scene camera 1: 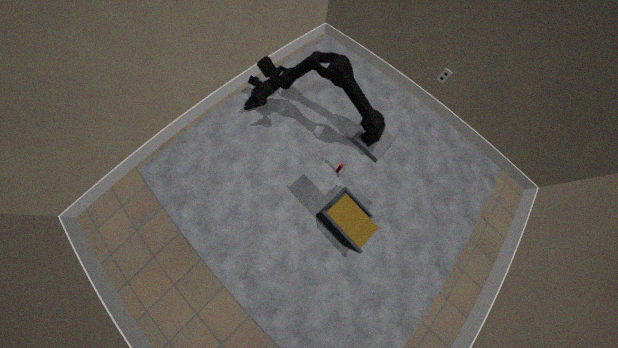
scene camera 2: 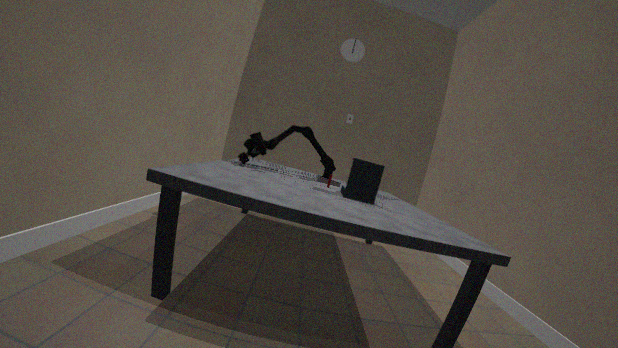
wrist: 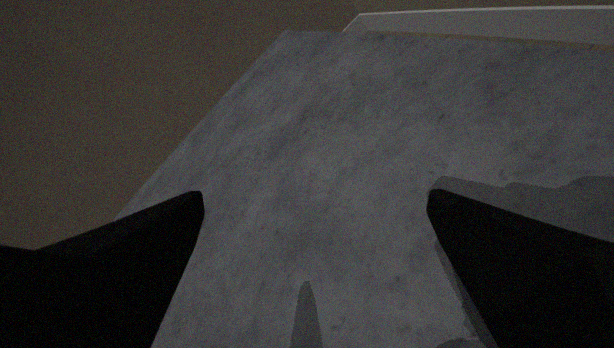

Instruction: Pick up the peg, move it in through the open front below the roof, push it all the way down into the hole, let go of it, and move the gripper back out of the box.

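Pixels of known places: gripper, fingertip midpoint: (scene camera 1: 244,107) (scene camera 2: 245,156) (wrist: 317,201); arm's base, origin of the base link: (scene camera 1: 368,138) (scene camera 2: 326,177).
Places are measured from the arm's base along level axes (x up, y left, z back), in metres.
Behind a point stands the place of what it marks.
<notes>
A small red peg (scene camera 1: 339,168) @[x 0.021, y 0.032, z -0.216 m] (scene camera 2: 329,180) @[x 0.010, y 0.028, z -0.217 m] stands upright on the table between the arm's base and the box. The box (scene camera 2: 364,181) @[x 0.070, y 0.200, z -0.400 m] has dark walls and a yellow roof (scene camera 1: 352,220) @[x 0.169, y 0.194, z -0.350 m]. The roof hides the hole, and the box's inside does not show. My gripper (scene camera 1: 247,106) @[x 0.030, y -0.448, z -0.373 m] (scene camera 2: 243,159) @[x 0.030, y -0.448, z -0.373 m] (wrist: 317,201) @[x 0.030, y -0.448, z -0.373 m] is open and empty, low over the far-left part of the table, well away from both peg and box. In the wrist view its two black fingers stand wide apart with table surface between them; peg and box do not show there.
The arm's base (scene camera 1: 372,132) @[x 0.108, y 0.009, z -0.047 m] stands on the table (scene camera 2: 280,192) @[x -0.033, y -0.130, z -0.702 m] behind the peg, with a thin dark bar (scene camera 1: 364,149) @[x -0.013, y 0.028, z -0.048 m] beside it. The table's edge runs close to the gripper in the wrist view. Shadows of arm and box lie on the table top.
</notes>
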